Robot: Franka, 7 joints.
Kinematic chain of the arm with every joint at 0, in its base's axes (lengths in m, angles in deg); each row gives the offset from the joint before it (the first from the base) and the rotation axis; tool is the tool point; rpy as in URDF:
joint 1: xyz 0 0 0.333 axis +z
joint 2: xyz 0 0 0 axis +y
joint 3: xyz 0 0 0.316 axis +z
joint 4: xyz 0.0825 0 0 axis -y
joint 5: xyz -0.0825 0 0.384 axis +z
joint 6: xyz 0 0 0 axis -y
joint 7: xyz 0.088 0 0 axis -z
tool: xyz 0 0 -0.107 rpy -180 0 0
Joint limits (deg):
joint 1: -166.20..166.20
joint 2: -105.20..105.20
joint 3: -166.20..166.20
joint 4: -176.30..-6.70
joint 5: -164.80..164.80
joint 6: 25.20..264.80
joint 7: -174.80..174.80
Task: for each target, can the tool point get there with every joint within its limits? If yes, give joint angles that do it. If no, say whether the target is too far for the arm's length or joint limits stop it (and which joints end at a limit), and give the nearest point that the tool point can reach.
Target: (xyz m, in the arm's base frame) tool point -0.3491 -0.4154 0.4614
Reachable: yes | joints 135.18 6.79 89.26 -133.19 -36.90 194.21 16.34
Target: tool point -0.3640 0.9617 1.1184
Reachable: no: too far | nearest point -0.2413 0.6376 0.8537 | short by 0.436 m
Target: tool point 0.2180 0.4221 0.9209
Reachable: yes | joints 128.84 -4.65 -74.20 -69.72 -81.22 195.27 -19.55
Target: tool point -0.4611 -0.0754 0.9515
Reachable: yes | joints 2.89 -81.32 -11.44 -78.65 136.29 104.50 -12.56
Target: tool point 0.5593 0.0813 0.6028
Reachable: yes | joints 56.39 81.52 -132.79 -80.89 -109.09 232.02 -76.21
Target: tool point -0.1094 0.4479 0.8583
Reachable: yes | joints -96.28 -68.41 -3.60 -57.11 -95.77 43.47 -81.31
